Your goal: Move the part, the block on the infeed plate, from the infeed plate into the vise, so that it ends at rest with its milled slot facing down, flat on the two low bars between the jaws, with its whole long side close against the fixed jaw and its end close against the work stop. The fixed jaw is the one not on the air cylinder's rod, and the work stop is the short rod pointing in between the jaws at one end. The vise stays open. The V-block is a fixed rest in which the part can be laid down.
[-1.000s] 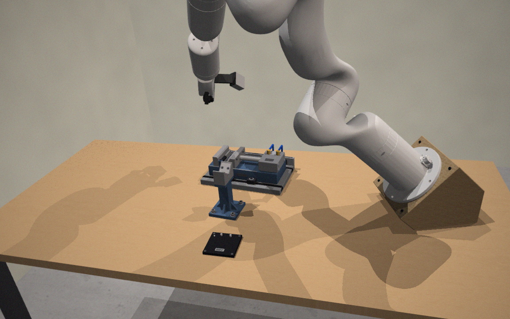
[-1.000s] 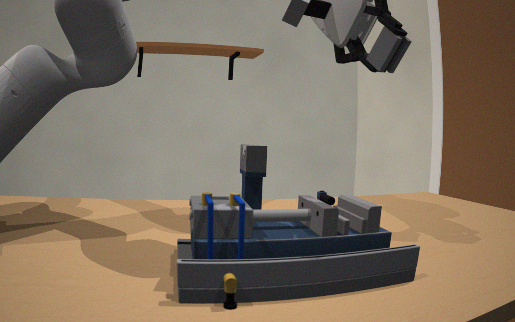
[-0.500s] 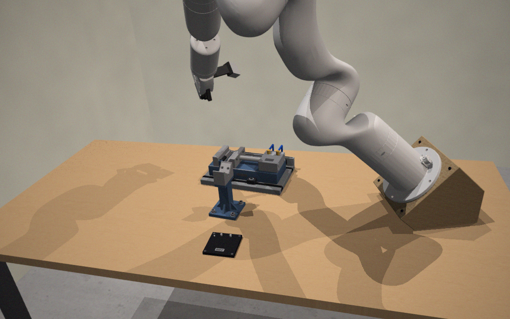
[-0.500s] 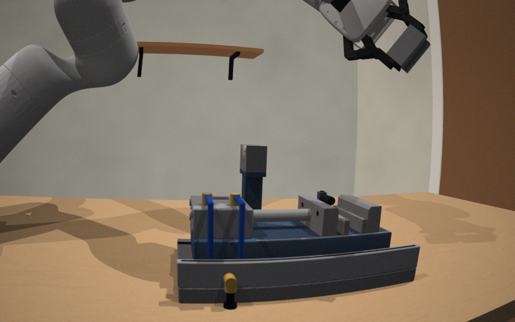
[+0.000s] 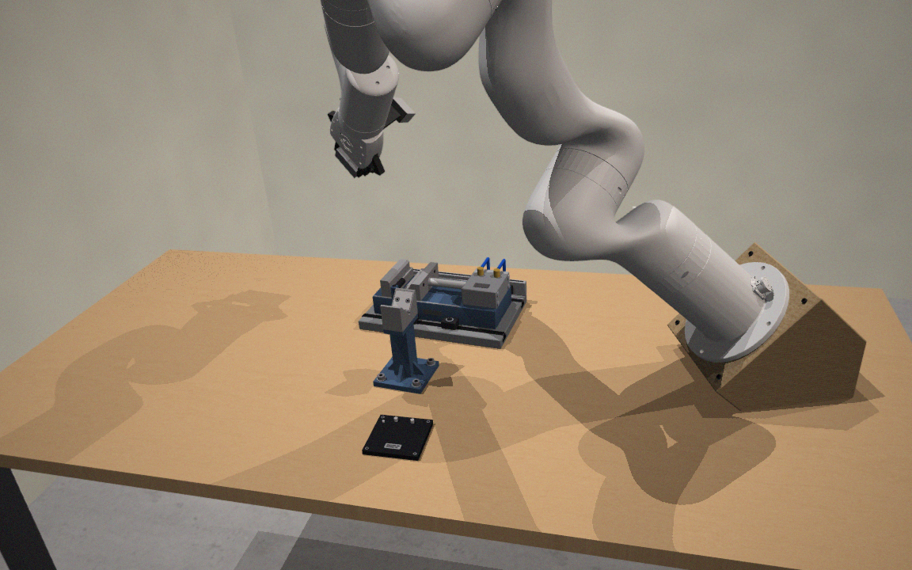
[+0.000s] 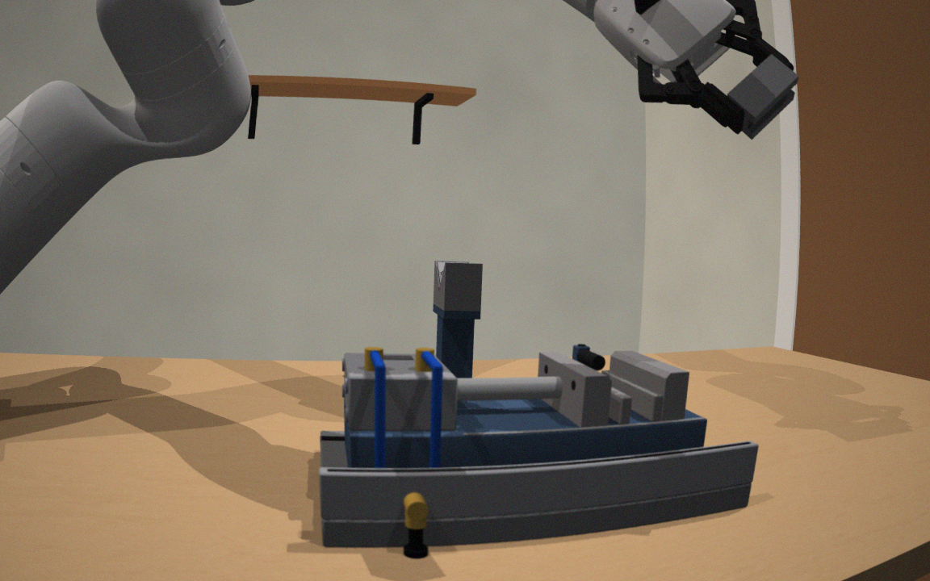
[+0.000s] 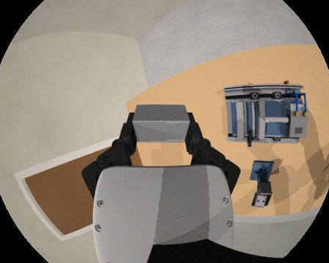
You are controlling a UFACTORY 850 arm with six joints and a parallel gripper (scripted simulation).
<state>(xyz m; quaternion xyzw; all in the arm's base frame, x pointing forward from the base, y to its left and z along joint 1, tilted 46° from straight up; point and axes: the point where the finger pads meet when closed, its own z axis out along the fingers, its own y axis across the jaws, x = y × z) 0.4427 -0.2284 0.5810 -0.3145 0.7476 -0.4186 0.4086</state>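
Now: the fixed jaw 24 cm below my hand, 8 cm behind it and 2 cm to the left of it. Also, from my hand: moving jaw: 24 cm below, 15 cm behind; work stop: 23 cm below, 12 cm behind, 6 cm to the left; part: 1 cm to the right, 1 cm below, 1 cm ahead.
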